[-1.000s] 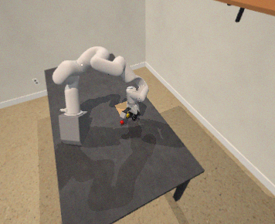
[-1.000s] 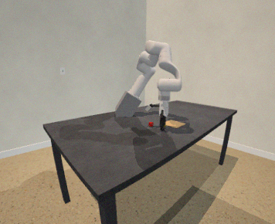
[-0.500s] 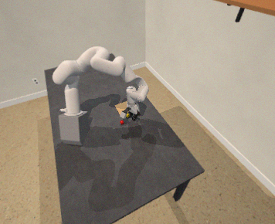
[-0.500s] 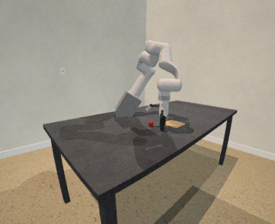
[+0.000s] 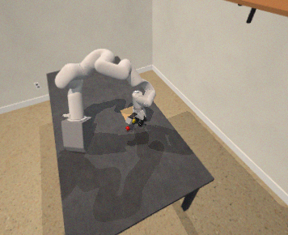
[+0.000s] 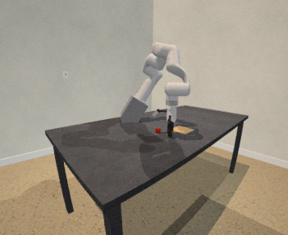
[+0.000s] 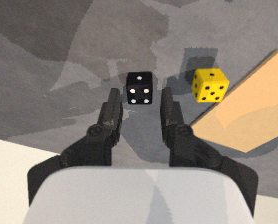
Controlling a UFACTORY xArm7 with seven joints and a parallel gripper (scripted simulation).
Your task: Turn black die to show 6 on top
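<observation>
My hand is 4 cm above the black die. From my hand the other things lie so: yellow die 5 cm to the left, 5 cm behind, 4 cm below; then red die 11 cm behind, 4 cm below, 2 cm to the right; then mat 16 cm to the left, 6 cm behind, 5 cm below.
</observation>
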